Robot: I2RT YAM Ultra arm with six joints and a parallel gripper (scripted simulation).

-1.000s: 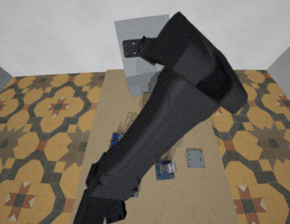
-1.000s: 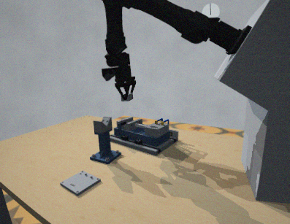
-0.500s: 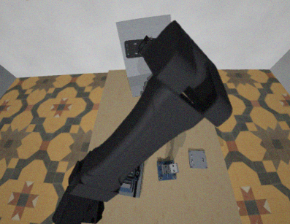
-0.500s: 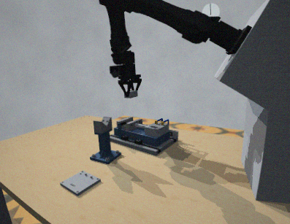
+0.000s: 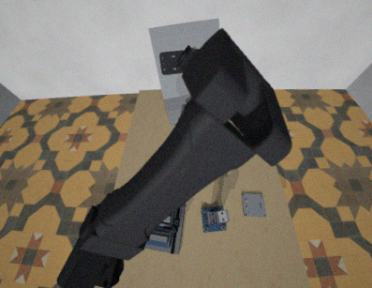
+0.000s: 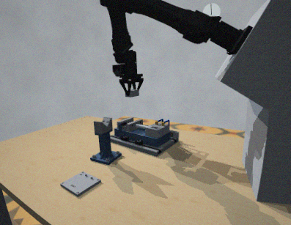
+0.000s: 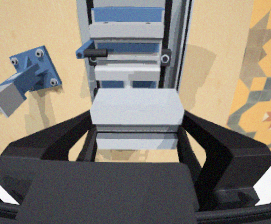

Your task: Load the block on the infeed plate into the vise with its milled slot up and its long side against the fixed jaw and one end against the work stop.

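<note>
My hand is 1 cm below the part. From my hand the other things lie so: fixed jaw 4 cm ahead, 1 cm to the left, 15 cm below; moving jaw 2 cm behind, 2 cm to the left, 15 cm below; work stop 2 cm ahead, 6 cm to the left, 14 cm below.
</note>
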